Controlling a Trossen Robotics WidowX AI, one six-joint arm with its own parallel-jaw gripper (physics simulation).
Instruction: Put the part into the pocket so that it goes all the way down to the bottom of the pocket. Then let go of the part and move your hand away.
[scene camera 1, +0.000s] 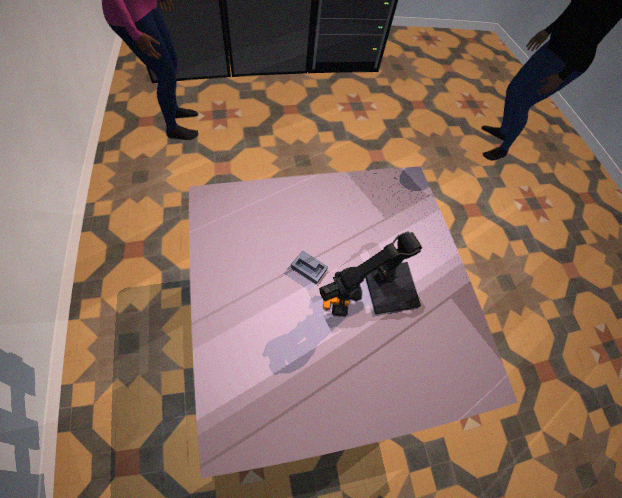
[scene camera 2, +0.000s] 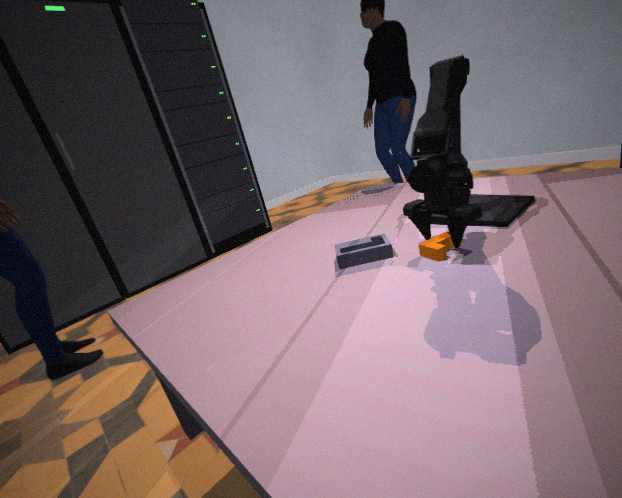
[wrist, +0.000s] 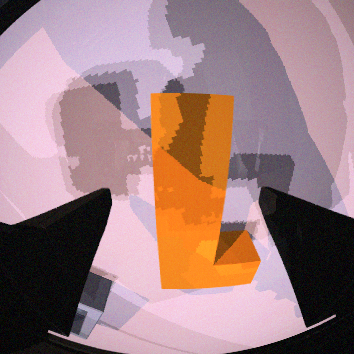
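Seen in the pictures: gripper, between the fingertips: (scene camera 1: 337, 300) (scene camera 2: 442, 244) (wrist: 186, 195); arm's base, origin of its link: (scene camera 1: 381, 277).
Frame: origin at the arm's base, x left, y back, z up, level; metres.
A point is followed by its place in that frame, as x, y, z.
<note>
The orange L-shaped part (scene camera 1: 328, 304) @[0.037, -0.281, 0.006] (scene camera 2: 433, 250) @[0.028, -0.298, 0.001] (wrist: 187, 225) @[0.025, -0.236, 0.006] lies on the pink table top, its short leg pointing right at the lower end in the wrist view. My gripper (scene camera 1: 333, 300) @[0.027, -0.231, -0.013] (scene camera 2: 442, 243) @[0.027, -0.231, -0.013] (wrist: 186, 195) @[0.027, -0.231, -0.013] is open and low over the part. In the wrist view one black finger is on each side of the part, with a gap on both sides. The grey block with the L-shaped pocket (scene camera 1: 302, 270) @[-0.146, -0.332, 0.012] (scene camera 2: 366, 255) @[-0.129, -0.326, -0.004] (wrist: 96, 290) @[-0.082, -0.280, -0.006] stands apart from the part; its pocket looks empty in the scene views. In the wrist view the left finger hides much of the block.
The arm's black base plate (scene camera 1: 397, 298) @[0.115, 0.026, -0.007] (scene camera 2: 511, 210) @[0.143, -0.012, -0.009] lies on the pink table top (scene camera 1: 249, 228) @[-0.452, -0.488, -0.024] (scene camera 2: 218, 321) @[-0.343, -0.648, -0.024], behind the gripper in the second scene view. Dark cabinets (scene camera 1: 269, 36) (scene camera 2: 77, 155) and two standing people are beyond the table.
</note>
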